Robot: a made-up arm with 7 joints.
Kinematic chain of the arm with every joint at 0, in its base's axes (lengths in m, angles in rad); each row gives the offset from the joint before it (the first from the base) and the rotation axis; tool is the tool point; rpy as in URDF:
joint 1: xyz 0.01 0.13 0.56 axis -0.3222 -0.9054 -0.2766
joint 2: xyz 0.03 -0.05 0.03 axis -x
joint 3: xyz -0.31 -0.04 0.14 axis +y
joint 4: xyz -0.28 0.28 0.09 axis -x
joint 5: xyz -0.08 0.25 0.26 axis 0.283 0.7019 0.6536
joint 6: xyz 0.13 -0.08 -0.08 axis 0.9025 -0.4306 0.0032
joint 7: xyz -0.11 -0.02 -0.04 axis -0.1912 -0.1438 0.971
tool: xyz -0.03 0.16 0 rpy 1.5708 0 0
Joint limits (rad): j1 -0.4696..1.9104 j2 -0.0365..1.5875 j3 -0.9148..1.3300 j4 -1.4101..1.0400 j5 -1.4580..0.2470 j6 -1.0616..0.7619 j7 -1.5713..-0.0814
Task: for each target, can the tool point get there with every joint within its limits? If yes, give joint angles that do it. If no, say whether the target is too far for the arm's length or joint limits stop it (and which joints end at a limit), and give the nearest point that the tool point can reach.
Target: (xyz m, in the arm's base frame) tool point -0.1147 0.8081 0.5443
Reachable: yes | joints 0.6138 0.8750 0.8029 -0.9704 0.1168 -0.2158 -0.6166
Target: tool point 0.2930 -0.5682 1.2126
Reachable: no: joint limits stop it (at a limit: joint 1, joint 2, joint 4, joint 5, joint 6) | nearest point 0.1088 -0.1420 1.1137 | short by 0.475 m
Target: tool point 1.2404 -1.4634 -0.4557
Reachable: no: too far | nearest point 0.5053 -0.3861 0.0280 | short by 1.391 m
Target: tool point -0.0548 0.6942 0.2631
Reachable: yes | joints 1.5895 0.4483 0.5630 -0.6476 -0.1628 -0.7832 -1.2278
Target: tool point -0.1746 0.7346 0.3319
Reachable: yes | joints 0.5748 0.9693 0.4688 -0.3348 -0.6458 -0.5975 -0.7548
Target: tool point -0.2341 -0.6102 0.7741
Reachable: no: joint limits stop it (at a limit: joint 1, joint 2, joint 4, joint 7) | nearest point -0.4661 -0.1639 1.0181 | short by 0.559 m
